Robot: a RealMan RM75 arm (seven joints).
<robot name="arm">
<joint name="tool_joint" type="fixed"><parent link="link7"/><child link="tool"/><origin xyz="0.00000 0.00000 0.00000"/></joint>
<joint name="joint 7" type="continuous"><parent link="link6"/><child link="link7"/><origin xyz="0.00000 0.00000 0.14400"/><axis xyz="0 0 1"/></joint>
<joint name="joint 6" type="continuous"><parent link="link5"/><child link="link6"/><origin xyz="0.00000 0.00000 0.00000"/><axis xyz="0 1 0"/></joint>
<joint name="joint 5" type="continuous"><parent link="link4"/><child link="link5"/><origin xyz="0.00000 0.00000 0.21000"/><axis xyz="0 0 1"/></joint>
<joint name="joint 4" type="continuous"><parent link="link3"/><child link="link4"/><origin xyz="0.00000 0.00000 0.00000"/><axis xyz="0 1 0"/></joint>
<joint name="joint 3" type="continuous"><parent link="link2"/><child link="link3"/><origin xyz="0.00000 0.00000 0.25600"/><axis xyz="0 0 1"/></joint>
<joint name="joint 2" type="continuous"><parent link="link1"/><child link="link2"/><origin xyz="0.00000 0.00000 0.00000"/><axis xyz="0 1 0"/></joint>
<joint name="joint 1" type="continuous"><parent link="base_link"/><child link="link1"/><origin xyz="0.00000 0.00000 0.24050"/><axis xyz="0 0 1"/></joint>
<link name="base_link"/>
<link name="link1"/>
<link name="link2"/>
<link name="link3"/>
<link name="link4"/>
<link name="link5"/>
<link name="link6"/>
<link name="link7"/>
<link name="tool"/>
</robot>
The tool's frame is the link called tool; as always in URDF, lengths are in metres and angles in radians. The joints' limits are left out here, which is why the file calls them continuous.
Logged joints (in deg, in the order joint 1, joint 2, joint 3, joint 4, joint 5, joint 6, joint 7), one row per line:
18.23, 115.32, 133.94, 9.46, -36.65, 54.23, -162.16
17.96, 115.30, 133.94, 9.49, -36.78, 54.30, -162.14
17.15, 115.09, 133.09, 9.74, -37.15, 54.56, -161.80
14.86, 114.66, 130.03, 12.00, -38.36, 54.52, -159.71
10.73, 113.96, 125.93, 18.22, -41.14, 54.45, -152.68
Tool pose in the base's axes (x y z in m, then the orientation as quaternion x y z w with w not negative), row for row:
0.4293, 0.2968, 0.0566, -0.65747, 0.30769, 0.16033, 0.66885
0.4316, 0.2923, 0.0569, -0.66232, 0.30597, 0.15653, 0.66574
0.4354, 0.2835, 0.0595, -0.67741, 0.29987, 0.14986, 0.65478
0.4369, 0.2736, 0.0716, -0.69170, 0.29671, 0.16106, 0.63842
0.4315, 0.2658, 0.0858, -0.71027, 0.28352, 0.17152, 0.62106
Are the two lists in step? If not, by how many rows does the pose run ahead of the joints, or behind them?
The pose runs 1 row ahead of the joints: the pose in row i belongs to the joints in row i + 1.
